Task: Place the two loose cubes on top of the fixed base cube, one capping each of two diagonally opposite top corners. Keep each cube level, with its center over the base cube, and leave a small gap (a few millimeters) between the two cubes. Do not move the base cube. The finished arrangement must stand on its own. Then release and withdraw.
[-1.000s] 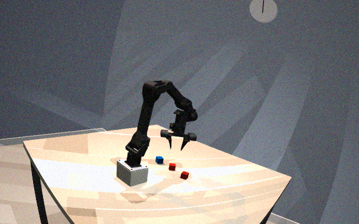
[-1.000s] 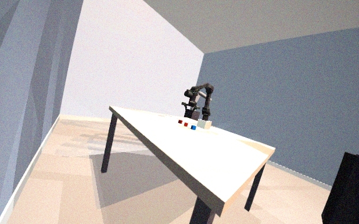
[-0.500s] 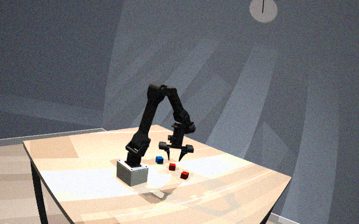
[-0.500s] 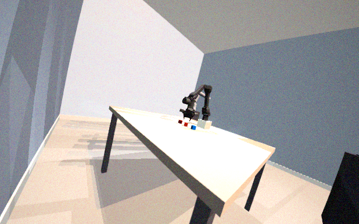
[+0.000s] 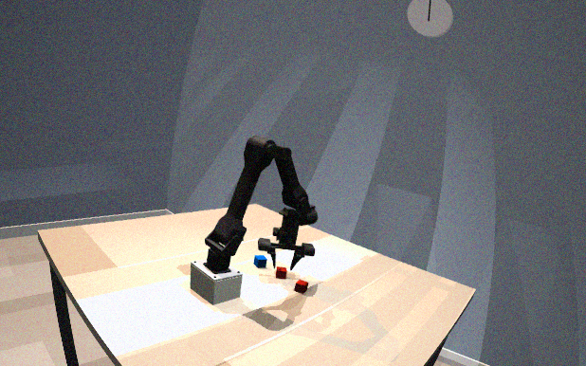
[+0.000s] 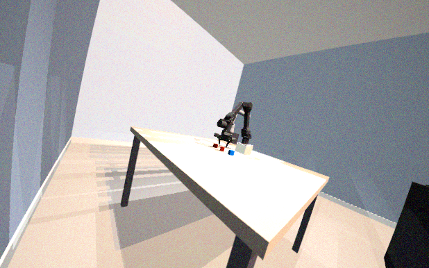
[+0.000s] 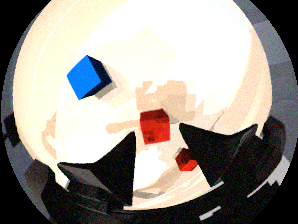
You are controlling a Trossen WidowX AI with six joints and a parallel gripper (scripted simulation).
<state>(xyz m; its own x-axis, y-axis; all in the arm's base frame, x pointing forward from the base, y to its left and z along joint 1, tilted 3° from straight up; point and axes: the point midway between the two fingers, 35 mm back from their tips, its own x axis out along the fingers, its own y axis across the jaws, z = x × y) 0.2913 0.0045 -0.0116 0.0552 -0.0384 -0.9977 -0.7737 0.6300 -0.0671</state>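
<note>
My gripper tip is 1 cm above the red cube. Round my gripper tip: blue cube: 1 cm behind, 10 cm to the left, 1 cm below.
</note>
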